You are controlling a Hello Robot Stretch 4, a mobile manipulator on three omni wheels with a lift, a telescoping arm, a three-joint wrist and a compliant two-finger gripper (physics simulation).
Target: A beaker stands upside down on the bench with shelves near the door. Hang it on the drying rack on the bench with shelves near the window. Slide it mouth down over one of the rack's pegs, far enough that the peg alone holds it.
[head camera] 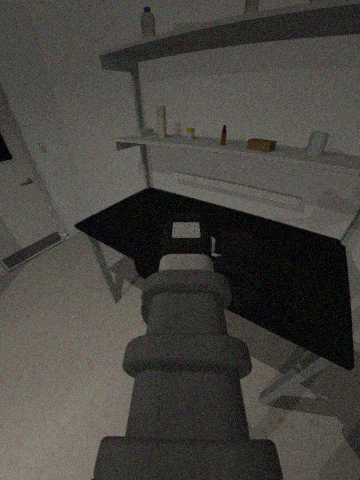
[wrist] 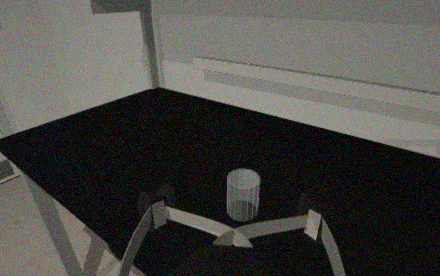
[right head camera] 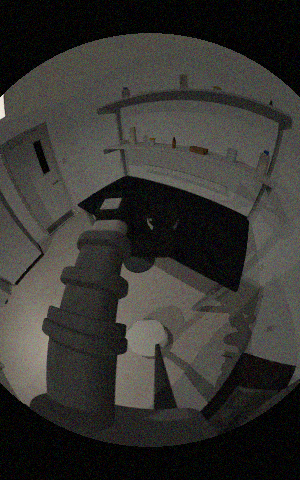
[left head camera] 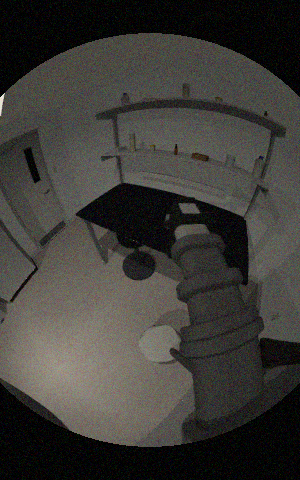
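Pixels of known places: gripper, between the fingertips: [head camera: 214, 249] [wrist: 235, 203]; robot's base, origin of its link: [right head camera: 147, 336] [left head camera: 159, 342].
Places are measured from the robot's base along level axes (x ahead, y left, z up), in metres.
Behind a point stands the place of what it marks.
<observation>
The beaker [wrist: 243, 195] @[y -0.112, x 0.766, z 0.959 m] is a clear, ribbed cylinder standing upright on its end on the black bench [head camera: 300, 280] @[y -0.521, x 0.617, z 0.887 m] [wrist: 100, 150] @[y 0.335, x 1.044, z 0.887 m]. It shows in the wrist view ahead of the fingers, slightly right of the middle between them. I cannot make it out in the head views, where the wrist covers part of the bench. My gripper [wrist: 235, 203] @[y -0.093, x 0.536, z 1.145 m] [right head camera: 163, 223] @[y -0.093, x 0.536, z 1.145 m] is open and empty, over the bench, with its fingers on either side of the line to the beaker. The gap between fingers and beaker is hard to judge. The drying rack does not show.
A shelf [head camera: 200, 145] @[y -0.080, x 1.126, z 1.344 m] behind the bench bears bottles, a brown box [head camera: 261, 145] @[y -0.351, x 1.002, z 1.368 m] and a clear vessel [head camera: 317, 143] @[y -0.571, x 0.940, z 1.394 m]. A higher shelf [head camera: 225, 42] @[y -0.194, x 1.287, z 1.782 m] runs above. A dark stool [left head camera: 139, 265] @[y 0.168, x 1.010, z 0.006 m] is under the bench front. A white round seat [left head camera: 160, 343] @[y -0.003, x 0.000, z 0.187 m] stands near the arm. The door [left head camera: 30, 185] @[y 1.933, x 1.801, z 1.154 m] is at left.
</observation>
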